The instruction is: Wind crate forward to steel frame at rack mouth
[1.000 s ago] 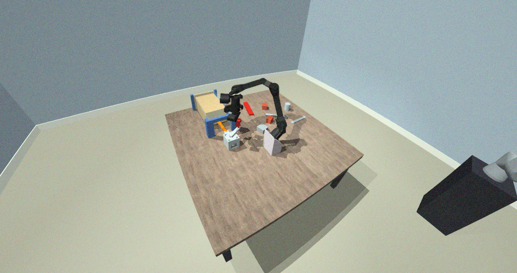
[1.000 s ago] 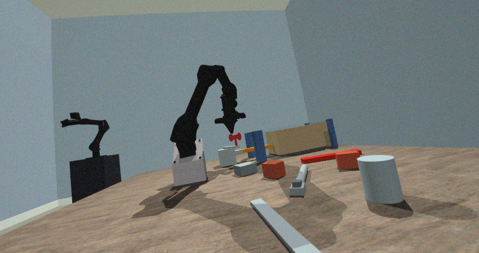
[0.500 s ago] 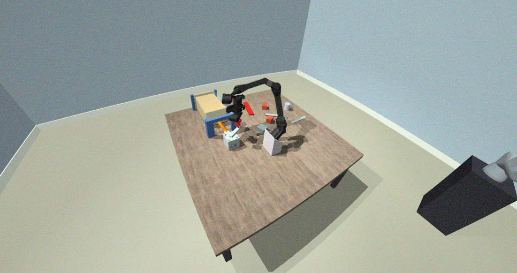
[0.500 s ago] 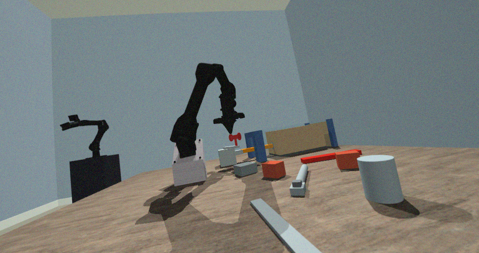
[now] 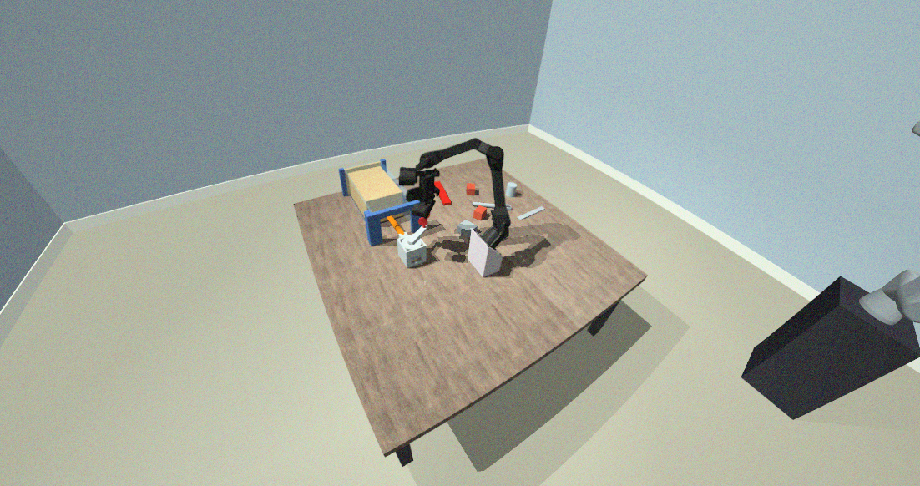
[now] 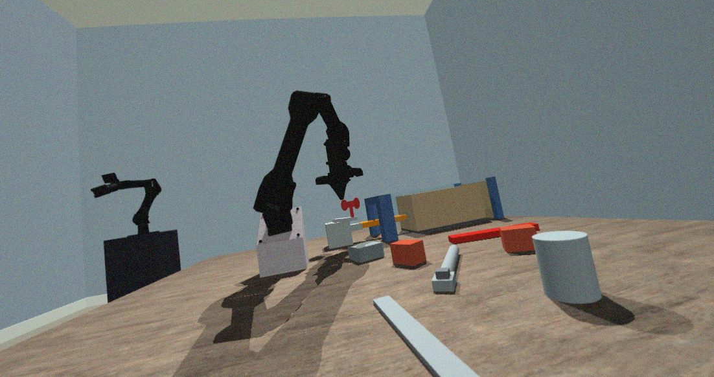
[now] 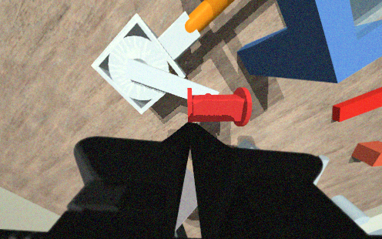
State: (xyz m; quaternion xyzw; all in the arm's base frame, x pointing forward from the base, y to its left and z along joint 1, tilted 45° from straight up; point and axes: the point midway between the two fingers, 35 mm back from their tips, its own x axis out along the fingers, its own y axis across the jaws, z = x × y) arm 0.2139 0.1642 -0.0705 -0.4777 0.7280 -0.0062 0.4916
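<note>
Now: gripper tip 30 mm short of the red knob, 10 mm to the left of it and 40 mm above it. From my gripper tip the other things lie so: blue steel frame: 140 mm ahead, 80 mm to the left, 60 mm below; then winch handle: 10 mm ahead, 30 mm to the left, 70 mm below; then grey winch: 40 mm behind, 70 mm to the left, 140 mm below.
</note>
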